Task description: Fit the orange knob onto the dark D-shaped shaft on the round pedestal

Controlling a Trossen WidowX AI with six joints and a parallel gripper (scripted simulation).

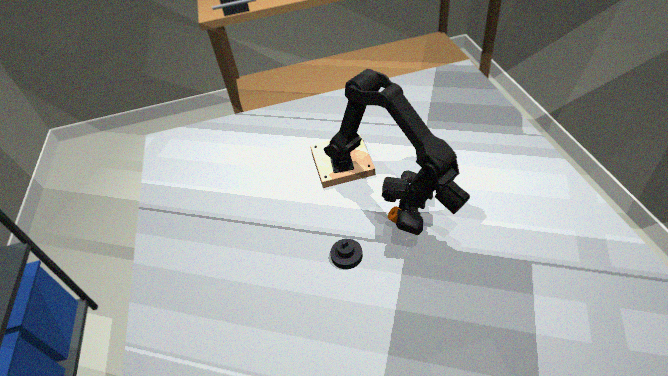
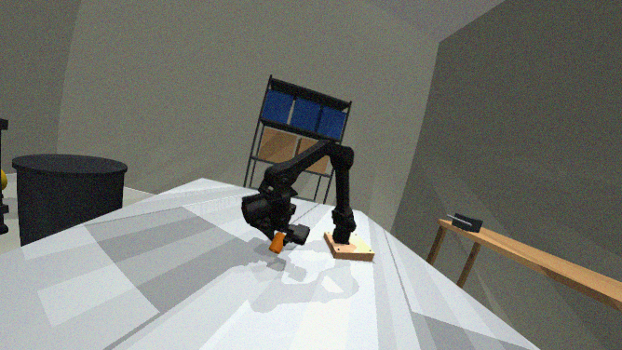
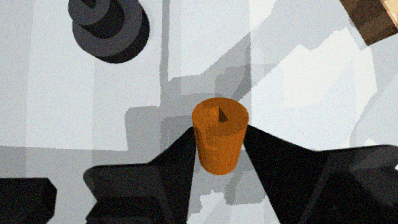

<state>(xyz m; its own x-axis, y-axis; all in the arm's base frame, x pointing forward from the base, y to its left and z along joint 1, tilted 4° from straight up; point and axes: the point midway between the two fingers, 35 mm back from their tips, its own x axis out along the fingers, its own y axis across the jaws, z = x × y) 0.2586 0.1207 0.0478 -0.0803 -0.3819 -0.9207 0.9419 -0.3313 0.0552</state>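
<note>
My gripper tip is 160 mm to the left of the dark round pedestal and 60 mm short of it. The rest, counted from my gripper tip: orange knob: 10 mm to the left.
</note>
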